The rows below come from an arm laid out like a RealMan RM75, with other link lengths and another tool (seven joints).
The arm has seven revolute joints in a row. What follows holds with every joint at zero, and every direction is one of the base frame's.
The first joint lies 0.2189 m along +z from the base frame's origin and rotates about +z.
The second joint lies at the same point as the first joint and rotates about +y.
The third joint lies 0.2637 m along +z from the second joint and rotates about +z.
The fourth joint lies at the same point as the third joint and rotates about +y.
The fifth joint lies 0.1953 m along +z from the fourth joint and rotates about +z.
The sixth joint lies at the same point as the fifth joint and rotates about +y.
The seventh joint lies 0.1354 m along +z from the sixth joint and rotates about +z.
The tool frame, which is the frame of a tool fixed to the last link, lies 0.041 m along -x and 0.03 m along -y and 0.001 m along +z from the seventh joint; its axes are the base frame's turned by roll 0, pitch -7.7 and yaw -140.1 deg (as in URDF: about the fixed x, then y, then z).
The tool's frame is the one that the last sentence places.
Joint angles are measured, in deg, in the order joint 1, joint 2, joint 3, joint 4, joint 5, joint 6, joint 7. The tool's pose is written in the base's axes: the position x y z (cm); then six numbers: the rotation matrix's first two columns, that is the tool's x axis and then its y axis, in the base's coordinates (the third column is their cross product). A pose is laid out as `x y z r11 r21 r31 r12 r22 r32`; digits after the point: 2 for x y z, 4 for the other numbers.
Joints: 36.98, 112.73, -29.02, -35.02, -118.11, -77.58, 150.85
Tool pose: 31.30 41.47 5.44 0.7400 0.6648 0.1022 0.5715 -0.5414 -0.6166
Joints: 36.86, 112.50, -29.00, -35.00, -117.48, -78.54, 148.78
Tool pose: 31.06 41.48 5.68 0.7145 0.6904 0.1129 0.5960 -0.5163 -0.6150
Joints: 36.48, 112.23, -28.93, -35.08, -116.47, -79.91, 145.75
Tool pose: 30.81 41.39 6.06 0.6777 0.7237 0.1301 0.6280 -0.4775 -0.6145
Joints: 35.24, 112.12, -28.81, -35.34, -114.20, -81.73, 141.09
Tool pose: 30.74 40.95 6.61 0.6278 0.7619 0.1593 0.6620 -0.4149 -0.6242
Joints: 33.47, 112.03, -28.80, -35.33, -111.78, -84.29, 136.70
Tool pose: 30.89 40.06 6.96 0.5816 0.7943 0.1758 0.6830 -0.3594 -0.6360
